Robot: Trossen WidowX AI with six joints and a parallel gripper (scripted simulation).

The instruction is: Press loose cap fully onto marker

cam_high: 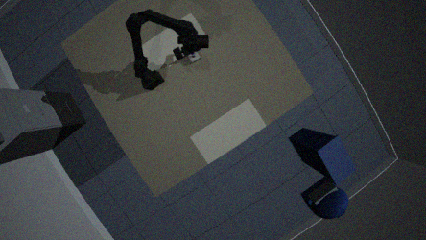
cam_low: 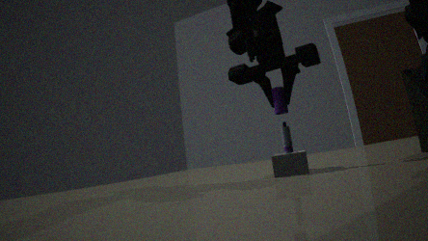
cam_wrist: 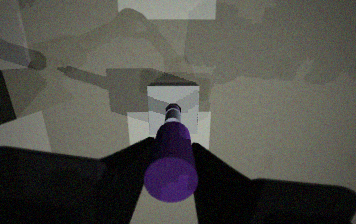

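The grey holder block is 110 mm below my gripper tip. Also, from my gripper tip: purple cap: 10 mm above.
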